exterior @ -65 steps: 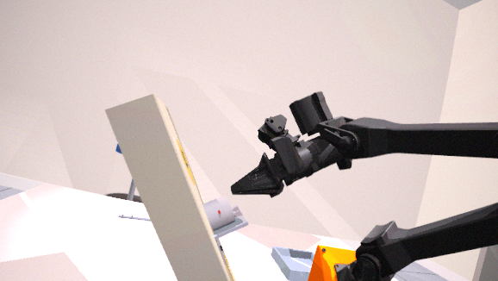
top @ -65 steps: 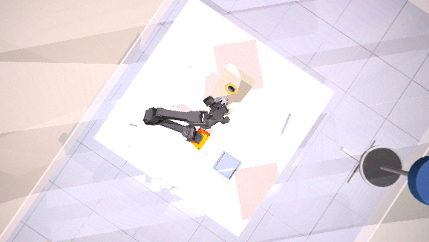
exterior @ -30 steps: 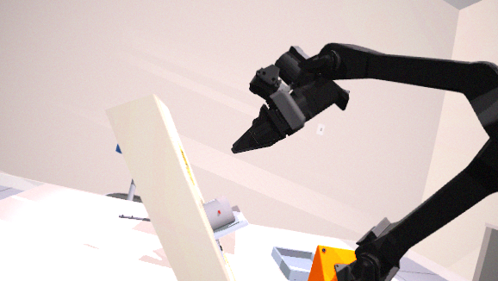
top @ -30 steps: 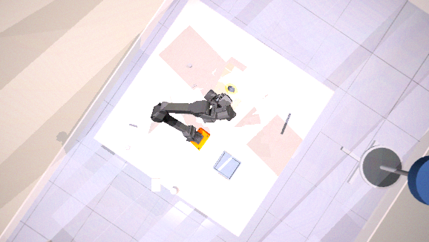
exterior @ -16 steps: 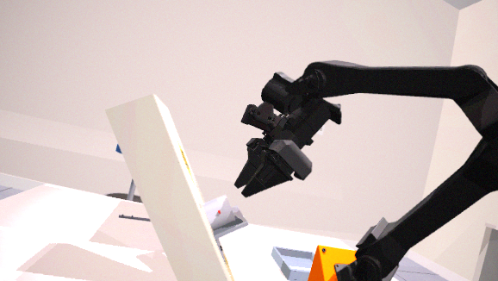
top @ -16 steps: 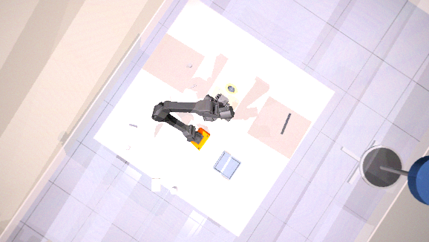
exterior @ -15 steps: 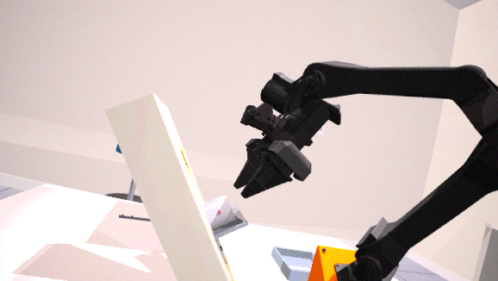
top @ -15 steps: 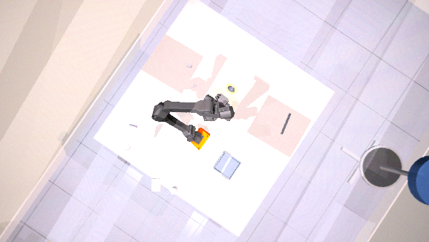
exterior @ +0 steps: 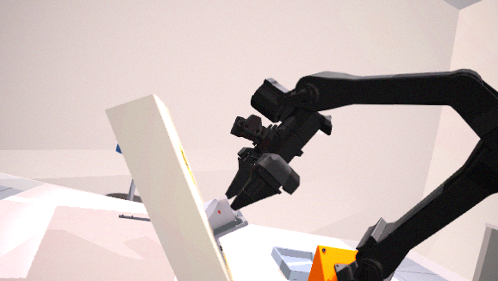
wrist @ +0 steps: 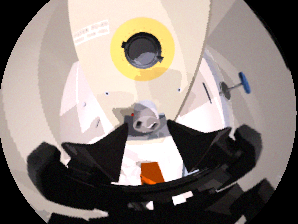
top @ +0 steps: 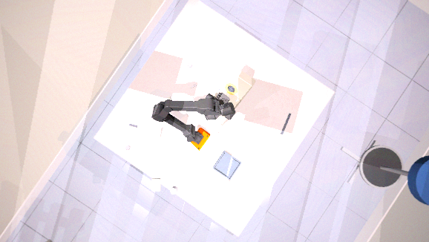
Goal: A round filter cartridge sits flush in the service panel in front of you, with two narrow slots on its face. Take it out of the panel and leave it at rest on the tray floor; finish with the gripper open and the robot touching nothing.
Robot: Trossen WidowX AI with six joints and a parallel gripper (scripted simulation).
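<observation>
The round filter cartridge is 1 cm ahead of my gripper tip and 2 cm below it. Round my gripper tip: grey tray: 34 cm behind, 27 cm to the right, 22 cm below.
</observation>
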